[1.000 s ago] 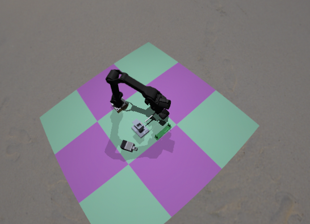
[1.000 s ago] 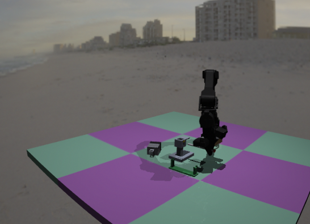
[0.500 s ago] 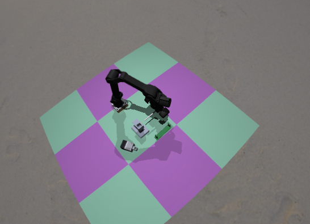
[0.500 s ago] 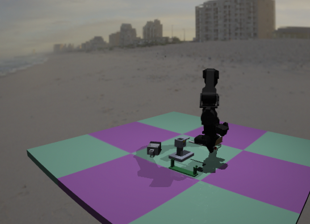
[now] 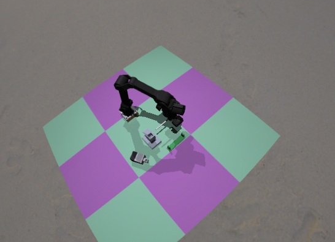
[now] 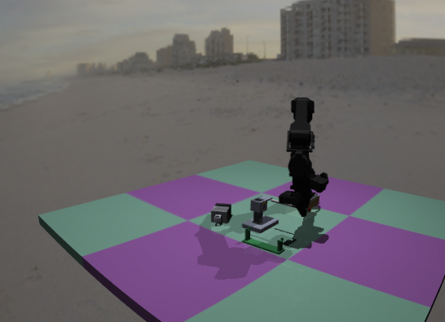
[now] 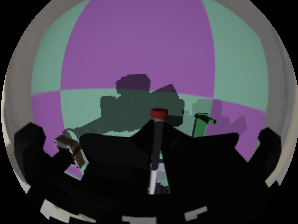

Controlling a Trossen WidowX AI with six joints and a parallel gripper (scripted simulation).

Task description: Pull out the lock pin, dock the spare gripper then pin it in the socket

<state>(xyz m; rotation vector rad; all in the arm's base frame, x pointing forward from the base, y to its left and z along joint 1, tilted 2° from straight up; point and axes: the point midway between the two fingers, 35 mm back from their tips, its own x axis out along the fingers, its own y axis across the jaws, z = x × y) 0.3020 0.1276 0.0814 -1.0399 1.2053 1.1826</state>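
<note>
My gripper tip is now 11 cm short of the green cradle, 8 cm to the left of it and 6 cm above it. The rest, counted from my gripper tip: spare gripper (32 cm to the right, 6 cm below); then grey mount (3 cm behind, 17 cm to the right, 3 cm below).
</note>
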